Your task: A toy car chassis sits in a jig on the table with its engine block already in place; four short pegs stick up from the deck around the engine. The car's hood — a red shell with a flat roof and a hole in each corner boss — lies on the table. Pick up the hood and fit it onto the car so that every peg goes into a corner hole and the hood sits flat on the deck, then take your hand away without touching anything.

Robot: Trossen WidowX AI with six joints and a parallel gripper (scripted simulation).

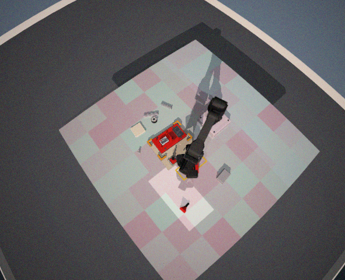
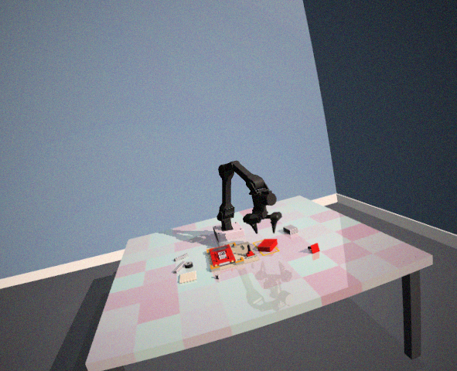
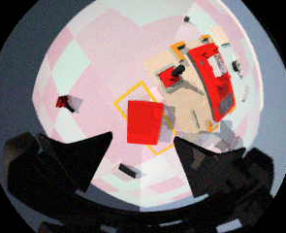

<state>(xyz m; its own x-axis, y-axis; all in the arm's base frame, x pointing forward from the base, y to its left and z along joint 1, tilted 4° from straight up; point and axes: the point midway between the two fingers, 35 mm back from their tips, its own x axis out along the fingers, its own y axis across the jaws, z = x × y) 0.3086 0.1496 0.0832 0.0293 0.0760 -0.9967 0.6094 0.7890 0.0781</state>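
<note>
My gripper tip is now 60 mm above the red hood. Round my gripper tip: white engine block: 230 mm to the right, 50 mm below, 30 mm ahead; cream plate: 410 mm to the right, 110 mm ahead, 70 mm below.
</note>
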